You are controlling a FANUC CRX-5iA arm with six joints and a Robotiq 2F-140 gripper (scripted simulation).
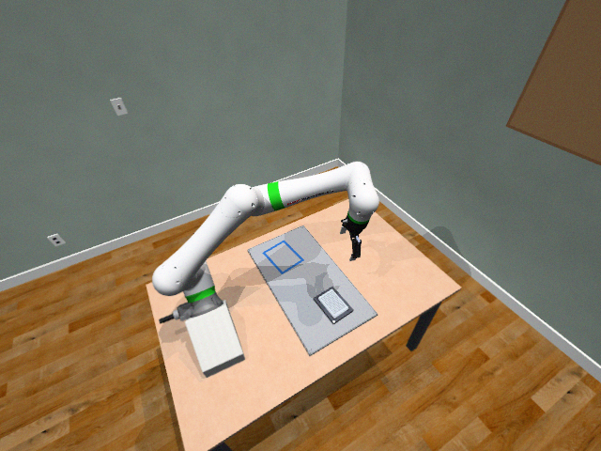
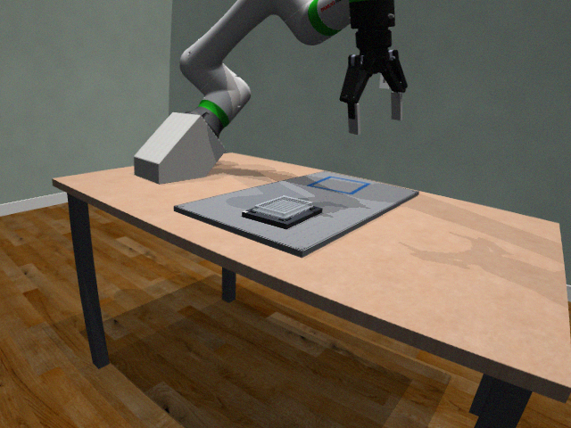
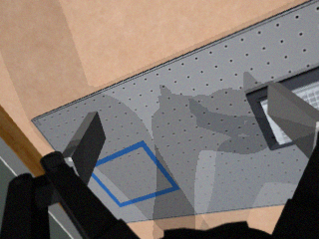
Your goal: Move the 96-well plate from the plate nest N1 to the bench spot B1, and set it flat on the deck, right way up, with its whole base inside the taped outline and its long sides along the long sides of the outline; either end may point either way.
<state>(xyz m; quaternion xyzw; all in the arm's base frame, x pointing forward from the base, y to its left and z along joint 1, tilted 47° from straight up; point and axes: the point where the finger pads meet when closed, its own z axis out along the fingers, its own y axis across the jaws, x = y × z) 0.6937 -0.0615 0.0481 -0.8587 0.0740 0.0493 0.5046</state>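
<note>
Right now my hand is 210 mm above the 96-well plate, 140 mm to the left of it and 140 mm past it.
</note>
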